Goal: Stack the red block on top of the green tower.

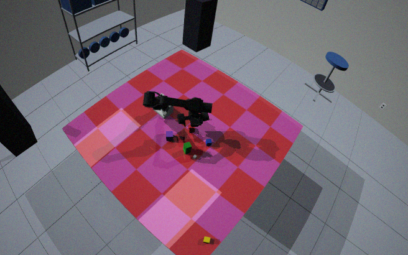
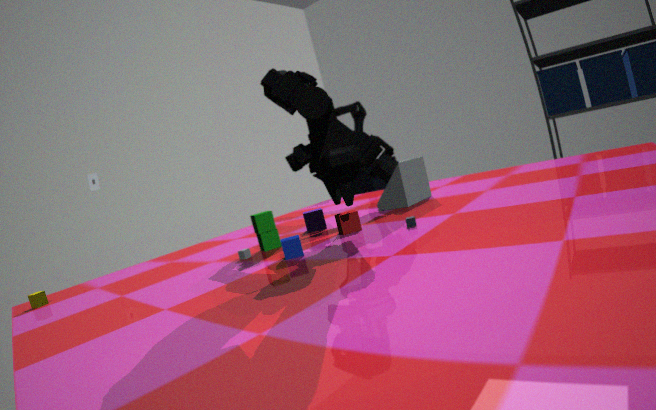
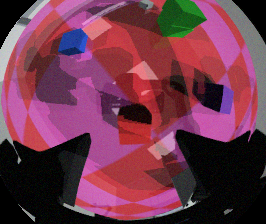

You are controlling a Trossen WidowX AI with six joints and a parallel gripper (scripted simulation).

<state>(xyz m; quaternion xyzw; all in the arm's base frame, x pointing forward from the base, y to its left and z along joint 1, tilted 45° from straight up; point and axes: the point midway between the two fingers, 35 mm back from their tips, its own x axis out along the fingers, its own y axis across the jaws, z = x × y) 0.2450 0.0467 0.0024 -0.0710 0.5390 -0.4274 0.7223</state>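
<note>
Now: gripper tip 30 mm above the red block. Round my gripper tip: blue block (150 mm ahead, 40 mm below, 10 mm to the left); purple block (150 mm to the right, 50 mm behind, 30 mm below); small dark cube (140 mm to the left, 40 mm below).
</note>
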